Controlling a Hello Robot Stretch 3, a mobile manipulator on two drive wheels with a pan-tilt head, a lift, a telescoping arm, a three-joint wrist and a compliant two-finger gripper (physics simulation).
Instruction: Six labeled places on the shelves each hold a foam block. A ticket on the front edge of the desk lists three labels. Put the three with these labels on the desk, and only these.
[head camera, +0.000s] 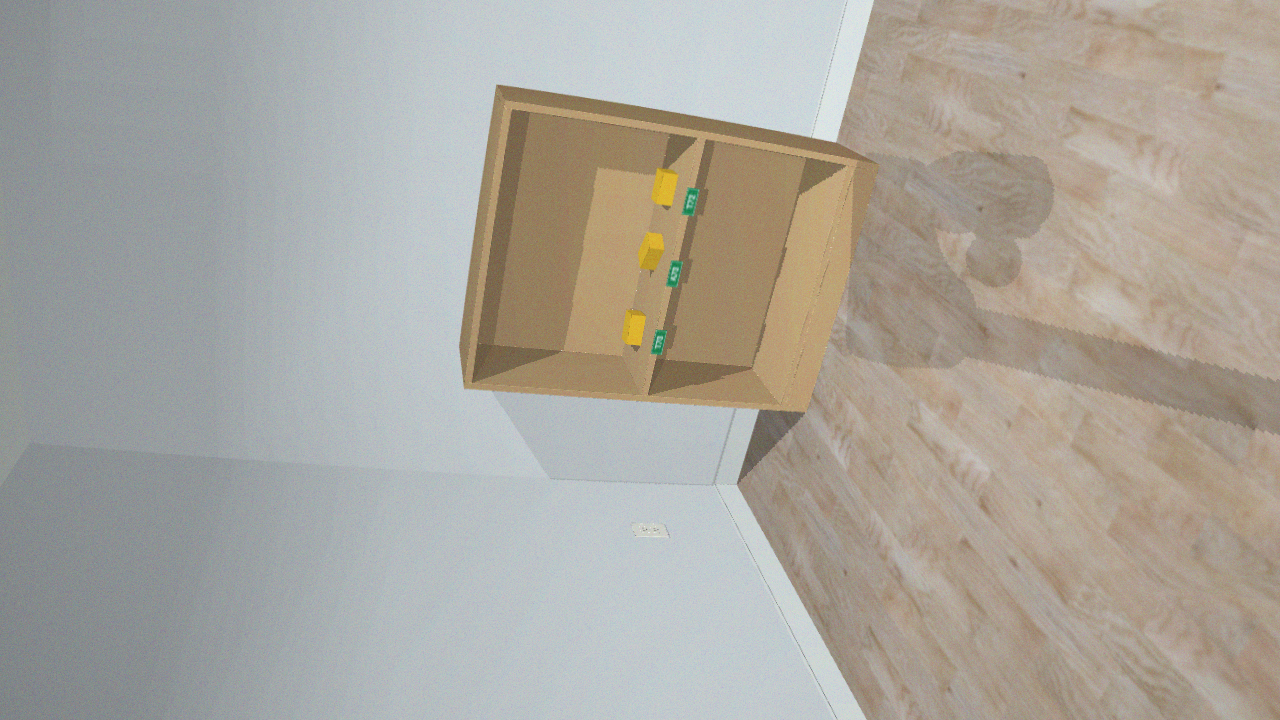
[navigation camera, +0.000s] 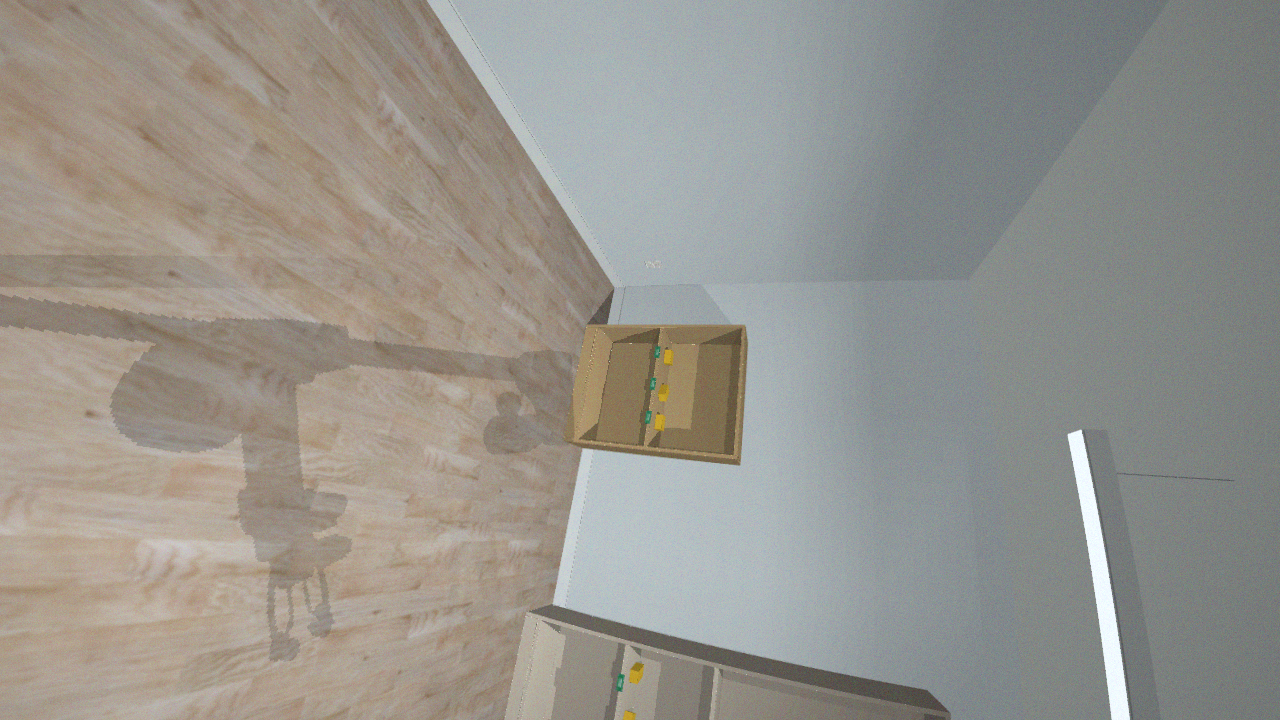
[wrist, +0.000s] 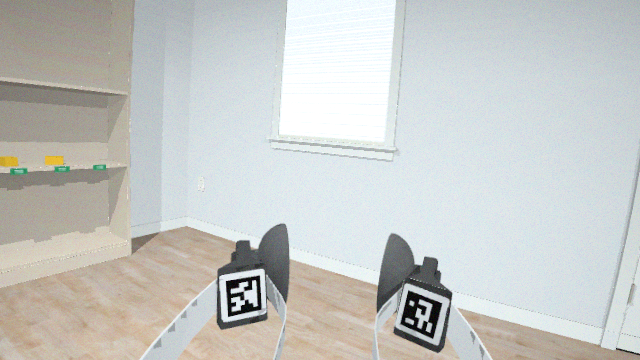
Scene:
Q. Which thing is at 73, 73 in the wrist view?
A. A beige shelf unit.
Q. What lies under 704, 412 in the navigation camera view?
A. A tan shelf unit.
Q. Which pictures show the gripper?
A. The wrist view only.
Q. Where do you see a tan shelf unit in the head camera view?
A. At 565, 203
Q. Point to a window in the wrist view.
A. At 337, 78

